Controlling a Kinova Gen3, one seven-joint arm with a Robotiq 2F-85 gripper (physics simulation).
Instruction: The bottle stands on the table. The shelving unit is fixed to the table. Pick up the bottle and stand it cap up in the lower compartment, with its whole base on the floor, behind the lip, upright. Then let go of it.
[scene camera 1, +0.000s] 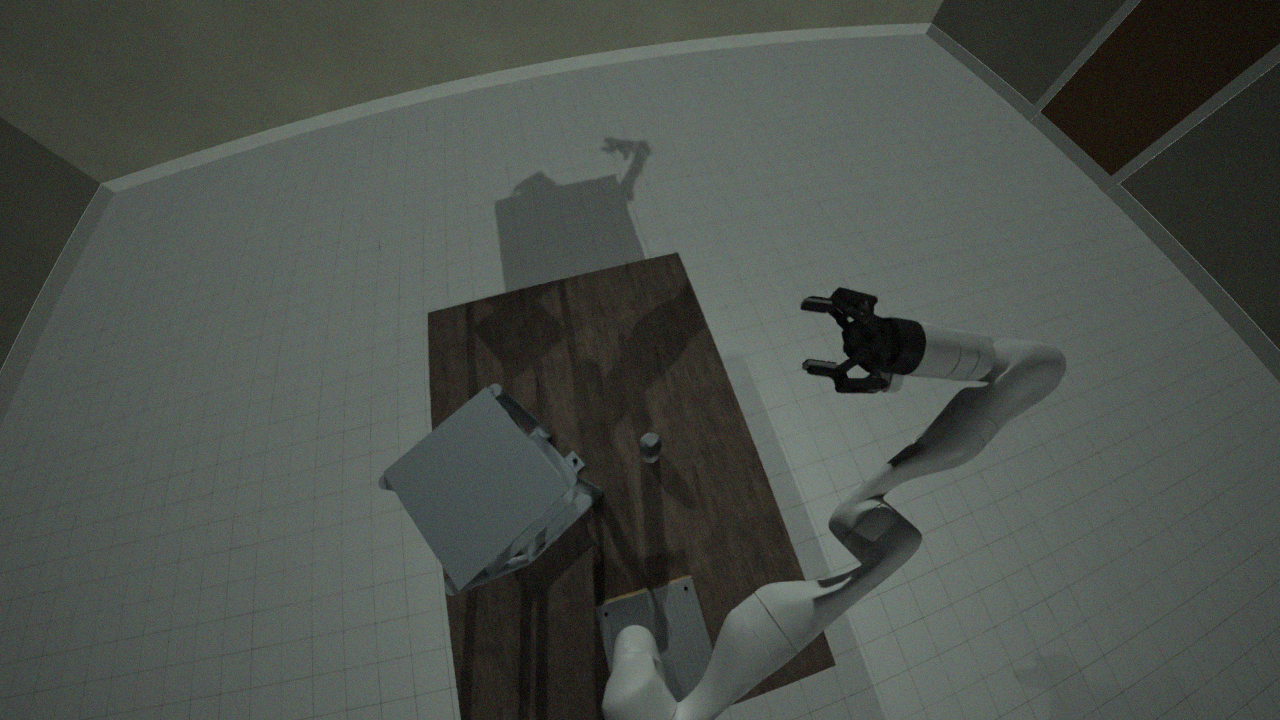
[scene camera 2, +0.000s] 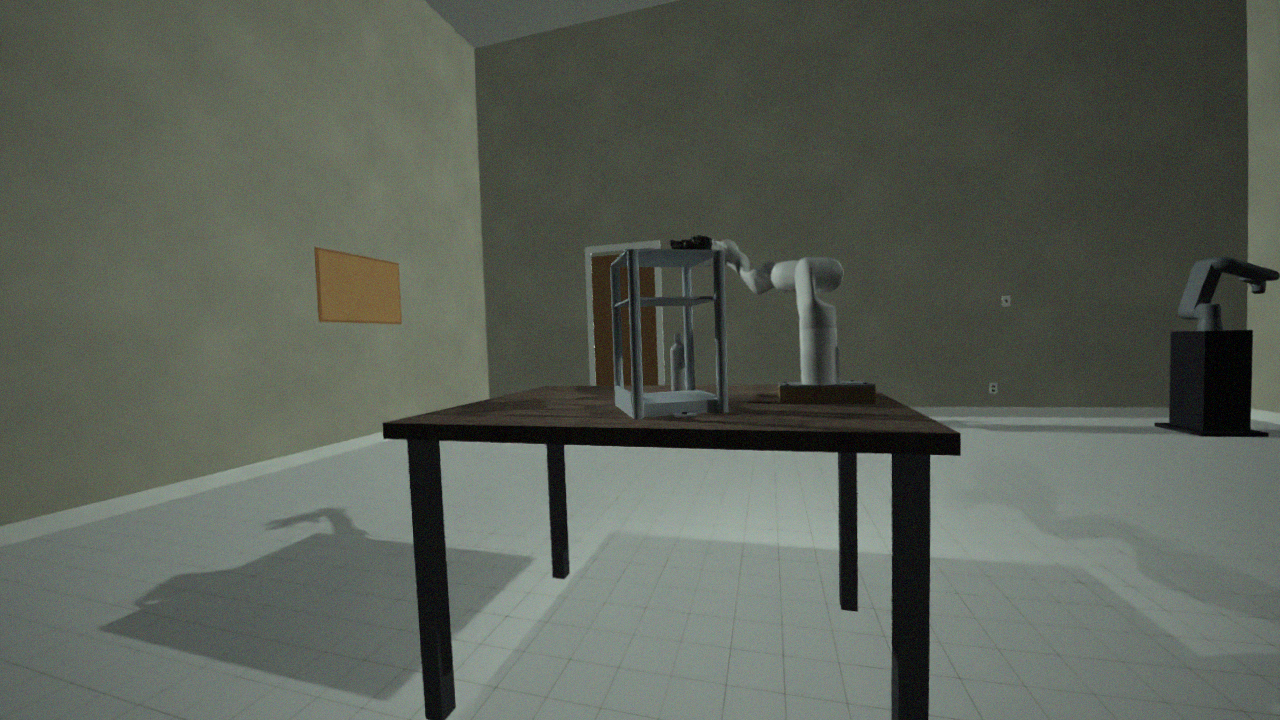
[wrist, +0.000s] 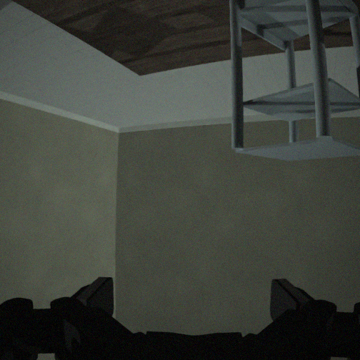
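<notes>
The grey bottle stands upright on the table, cap up. In the second scene view it shows through the open frame of the shelving unit. The grey shelving unit stands to the left of the bottle in the first scene view; its lower compartment lies between the floor and the middle shelf. My gripper is open and empty, high up, off to the right of the bottle in the first scene view. The bottle does not show in the wrist view.
The arm's base plate is on the table near the bottom of the first scene view. The arm reaches out past the table's right edge there. In the wrist view the shelving unit appears upside down at the upper right. Another arm on a black pedestal stands far away.
</notes>
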